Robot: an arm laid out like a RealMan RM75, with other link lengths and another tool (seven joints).
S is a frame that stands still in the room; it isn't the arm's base.
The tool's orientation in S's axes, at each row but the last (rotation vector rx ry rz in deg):
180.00 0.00 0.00
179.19 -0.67 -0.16
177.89 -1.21 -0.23
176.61 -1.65 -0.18
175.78 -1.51 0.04
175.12 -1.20 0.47
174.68 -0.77 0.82
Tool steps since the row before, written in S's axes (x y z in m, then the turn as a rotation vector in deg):
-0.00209 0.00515 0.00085 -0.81 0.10 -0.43
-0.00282 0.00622 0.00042 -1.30 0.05 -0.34
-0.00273 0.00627 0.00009 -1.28 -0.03 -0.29
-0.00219 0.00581 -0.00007 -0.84 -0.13 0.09
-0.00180 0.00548 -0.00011 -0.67 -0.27 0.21
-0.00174 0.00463 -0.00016 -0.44 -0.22 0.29
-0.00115 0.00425 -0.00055 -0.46 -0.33 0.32
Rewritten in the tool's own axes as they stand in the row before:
-0.00209 -0.00515 -0.00085 -0.81 -0.10 0.43
-0.00287 -0.00619 -0.00050 -1.30 -0.05 0.34
-0.00282 -0.00622 -0.00031 -1.28 0.04 0.29
-0.00230 -0.00576 -0.00027 -0.84 0.15 -0.08
-0.00189 -0.00544 -0.00029 -0.67 0.30 -0.19
-0.00180 -0.00460 -0.00024 -0.44 0.25 -0.27
-0.00119 -0.00427 0.00014 -0.45 0.36 -0.29

